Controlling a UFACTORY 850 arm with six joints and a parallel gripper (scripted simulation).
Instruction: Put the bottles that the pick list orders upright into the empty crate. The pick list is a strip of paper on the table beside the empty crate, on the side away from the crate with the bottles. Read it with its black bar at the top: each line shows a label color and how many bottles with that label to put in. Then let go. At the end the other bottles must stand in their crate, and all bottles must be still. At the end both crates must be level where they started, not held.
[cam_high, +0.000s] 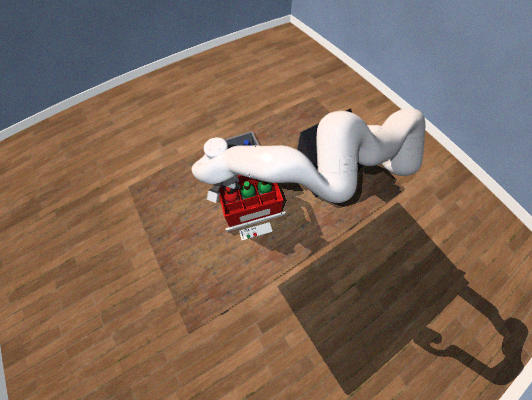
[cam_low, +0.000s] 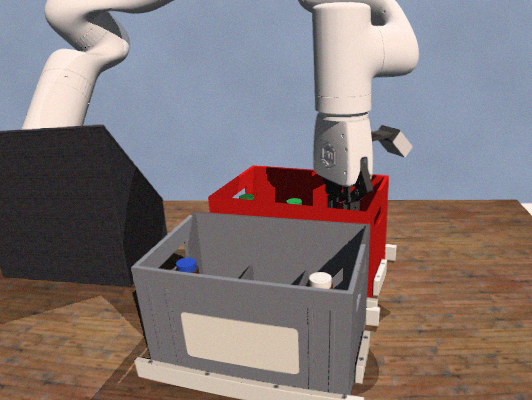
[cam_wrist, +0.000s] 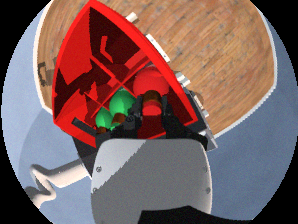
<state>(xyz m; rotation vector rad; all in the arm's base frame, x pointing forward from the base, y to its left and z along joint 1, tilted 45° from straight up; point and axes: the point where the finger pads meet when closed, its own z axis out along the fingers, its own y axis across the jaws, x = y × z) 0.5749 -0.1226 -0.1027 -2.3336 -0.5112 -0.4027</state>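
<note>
Now: hand 7 cm above the red-capped bottle. Round my hand: grey crate 15 cm to the right, 13 cm behind, 8 cm below; red crate 8 cm to the left, 8 cm below, 6 cm behind; green-capped bottle 8 cm behind, 7 cm below, 4 cm to the left.
</note>
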